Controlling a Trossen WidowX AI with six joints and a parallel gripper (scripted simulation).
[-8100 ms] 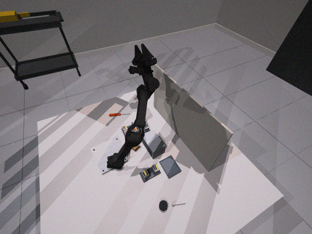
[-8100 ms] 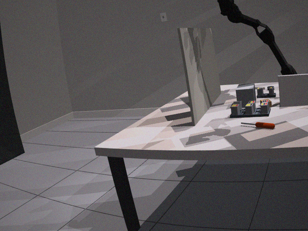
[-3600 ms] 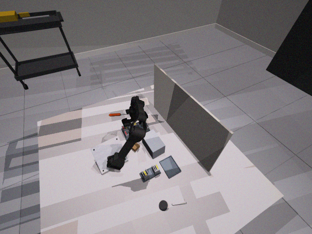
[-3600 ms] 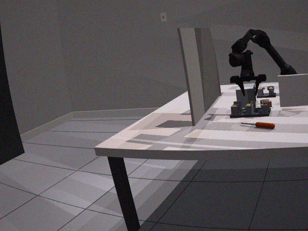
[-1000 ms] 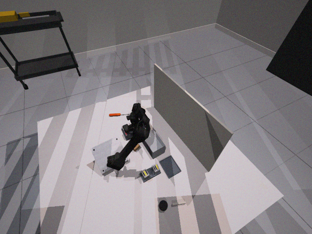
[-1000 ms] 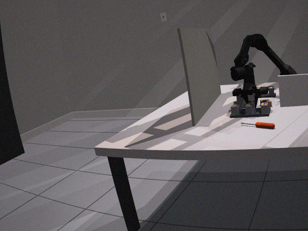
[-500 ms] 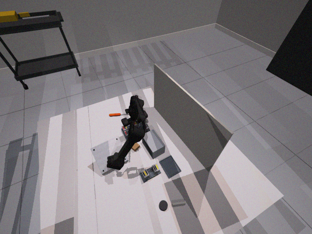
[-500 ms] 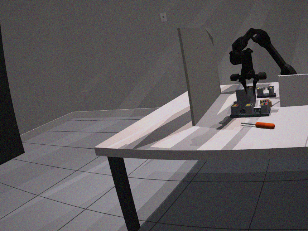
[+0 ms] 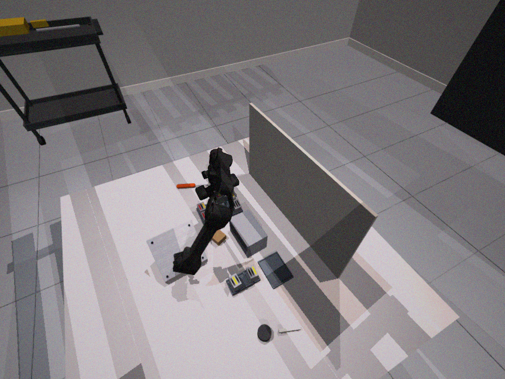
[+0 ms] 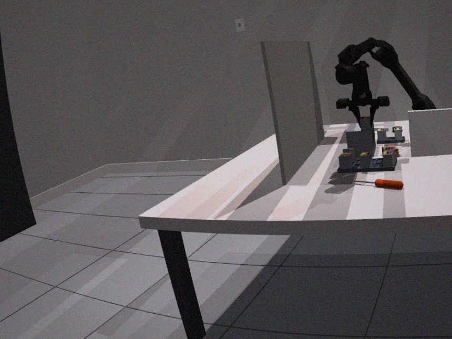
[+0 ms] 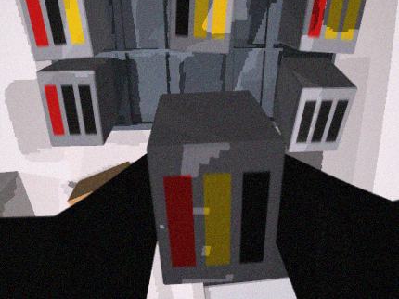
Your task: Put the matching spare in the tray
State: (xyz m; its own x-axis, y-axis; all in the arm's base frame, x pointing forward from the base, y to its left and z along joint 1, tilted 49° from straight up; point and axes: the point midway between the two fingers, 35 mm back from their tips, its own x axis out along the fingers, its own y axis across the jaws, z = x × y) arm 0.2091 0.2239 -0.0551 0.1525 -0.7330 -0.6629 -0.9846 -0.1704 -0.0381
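Now: the tray 360 mm to the right of my gripper tip, 120 mm below it and 110 mm ahead of it. The rest, counted from my gripper tip: grey mounted unit: 170 mm to the right, 80 mm below, 70 mm ahead; block: 120 mm to the right, 110 mm below, 60 mm behind; tall panel: 290 mm ahead, 150 mm to the right, 100 mm above.
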